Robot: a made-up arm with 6 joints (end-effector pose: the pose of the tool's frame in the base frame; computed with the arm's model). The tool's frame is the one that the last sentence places.
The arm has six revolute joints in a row. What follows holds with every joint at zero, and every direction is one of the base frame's.
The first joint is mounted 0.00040 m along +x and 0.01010 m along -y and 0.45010 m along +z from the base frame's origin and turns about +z.
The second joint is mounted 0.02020 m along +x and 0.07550 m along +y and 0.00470 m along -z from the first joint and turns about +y.
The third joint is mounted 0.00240 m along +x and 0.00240 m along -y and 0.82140 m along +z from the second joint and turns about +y.
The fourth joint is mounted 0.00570 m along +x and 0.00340 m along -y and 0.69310 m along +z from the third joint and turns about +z.
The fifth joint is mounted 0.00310 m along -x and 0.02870 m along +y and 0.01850 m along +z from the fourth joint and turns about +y.
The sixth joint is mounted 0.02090 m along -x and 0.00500 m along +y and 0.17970 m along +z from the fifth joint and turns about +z.
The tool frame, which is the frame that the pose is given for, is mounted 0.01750 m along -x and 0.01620 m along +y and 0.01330 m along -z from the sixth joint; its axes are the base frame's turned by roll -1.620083, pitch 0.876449 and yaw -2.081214 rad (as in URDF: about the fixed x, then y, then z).
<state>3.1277 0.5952 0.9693 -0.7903 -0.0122 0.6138</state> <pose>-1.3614 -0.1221 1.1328 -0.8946 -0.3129 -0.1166 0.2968</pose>
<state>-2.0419 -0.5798 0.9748 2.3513 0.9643 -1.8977</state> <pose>0.2226 0.1332 1.9245 -0.1474 -0.6074 0.7798 0.0357</pose>
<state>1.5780 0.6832 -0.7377 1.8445 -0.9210 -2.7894</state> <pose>0.0635 0.5052 1.8939 -0.4196 0.8525 -0.0944 0.2970</pose>
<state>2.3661 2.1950 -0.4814 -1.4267 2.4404 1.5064</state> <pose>-0.8733 0.9303 -0.1648 0.2720 -0.8920 0.3315 0.1429</pose>
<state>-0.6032 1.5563 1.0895 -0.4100 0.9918 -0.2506</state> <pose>0.9621 -0.5850 -0.3402 0.3167 -0.3705 -0.1803 0.8544</pose>
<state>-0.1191 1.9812 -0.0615 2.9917 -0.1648 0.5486</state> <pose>1.5553 -0.1754 -0.2502 0.2176 0.1038 0.8906 0.3856</pose>
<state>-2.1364 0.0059 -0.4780 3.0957 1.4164 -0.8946</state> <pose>0.2605 0.3632 1.8697 0.6179 -0.4462 0.6455 0.0488</pose>
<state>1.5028 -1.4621 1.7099 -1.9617 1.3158 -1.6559</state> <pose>0.0527 -0.6335 1.2725 -0.1132 -0.3930 0.8108 0.4188</pose>
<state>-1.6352 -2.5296 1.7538 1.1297 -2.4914 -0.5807</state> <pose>0.0779 0.8925 0.1197 0.1457 -0.3794 -0.1195 0.9058</pose>
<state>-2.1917 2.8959 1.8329 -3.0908 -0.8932 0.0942</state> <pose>0.3528 0.4317 -0.1734 -0.5890 0.6780 -0.0906 0.4304</pose>
